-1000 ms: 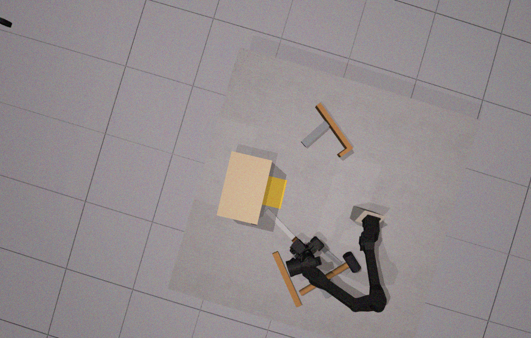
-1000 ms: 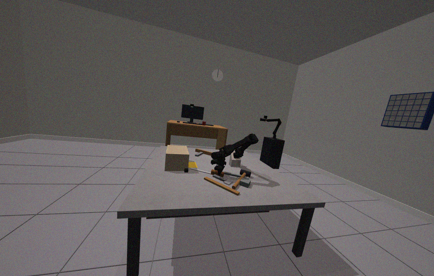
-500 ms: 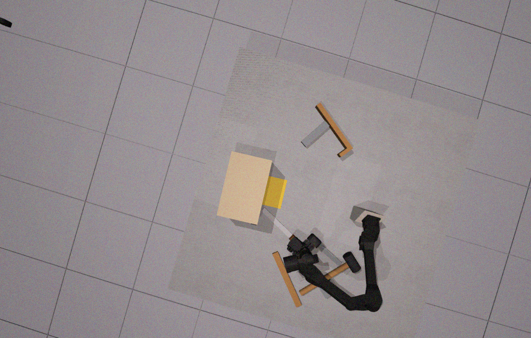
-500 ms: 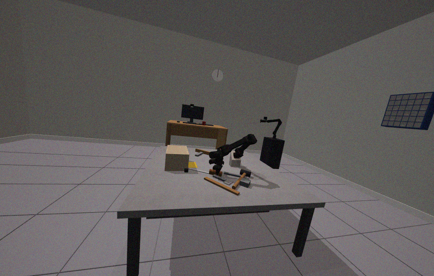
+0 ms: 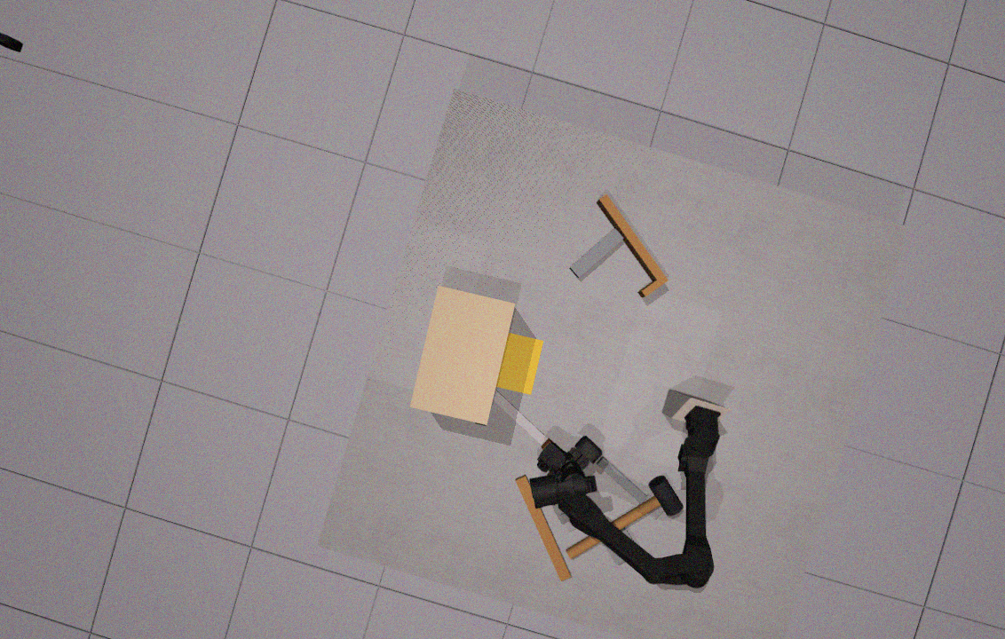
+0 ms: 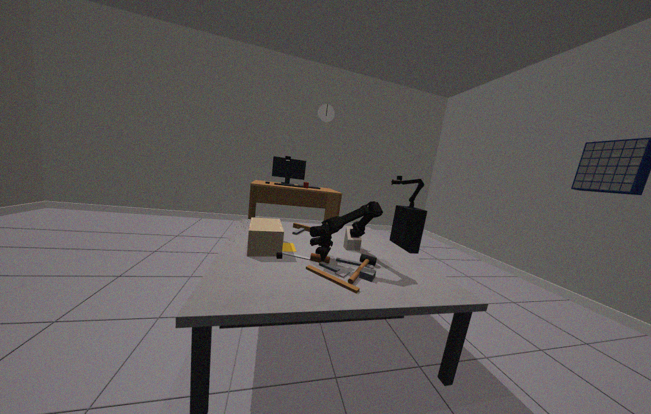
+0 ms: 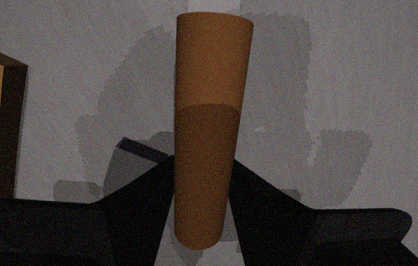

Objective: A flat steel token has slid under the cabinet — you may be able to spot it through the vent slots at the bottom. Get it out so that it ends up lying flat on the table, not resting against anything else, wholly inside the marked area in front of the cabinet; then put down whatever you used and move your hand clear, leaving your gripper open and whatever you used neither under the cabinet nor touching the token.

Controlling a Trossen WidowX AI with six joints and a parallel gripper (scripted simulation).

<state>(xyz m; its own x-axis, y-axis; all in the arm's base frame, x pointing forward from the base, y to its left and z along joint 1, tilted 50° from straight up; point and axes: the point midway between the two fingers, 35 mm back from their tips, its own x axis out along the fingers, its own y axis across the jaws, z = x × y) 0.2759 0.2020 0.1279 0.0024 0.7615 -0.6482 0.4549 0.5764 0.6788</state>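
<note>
Right now my gripper tip is 50 mm past the grey l-shaped bracket and 110 mm to the right of it. Round my gripper tip: grey block 200 mm behind, 170 mm to the left, 10 mm above; then wooden stick 10 mm ahead, 190 mm to the left; then grey steel token 250 mm ahead, 180 mm to the right.
</note>
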